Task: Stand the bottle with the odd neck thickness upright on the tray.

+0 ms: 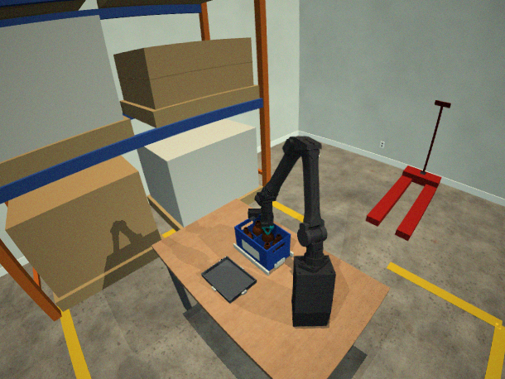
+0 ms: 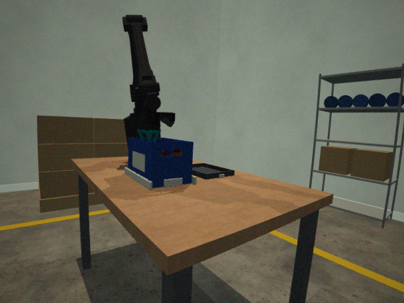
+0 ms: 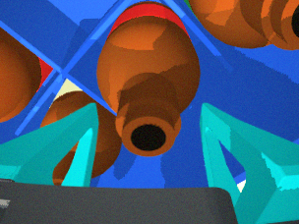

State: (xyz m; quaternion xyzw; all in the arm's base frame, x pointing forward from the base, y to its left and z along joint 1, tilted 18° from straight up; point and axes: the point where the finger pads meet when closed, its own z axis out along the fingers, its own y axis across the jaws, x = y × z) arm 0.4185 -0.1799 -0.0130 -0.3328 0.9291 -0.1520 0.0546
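The crate lies 7 cm below my hand, 4 cm to the left of it and 1 cm ahead of it. Round my hand: bottle: 10 cm ahead, 8 cm to the left, 6 cm below; dark tray: 32 cm to the left, 14 cm below, 2 cm ahead.
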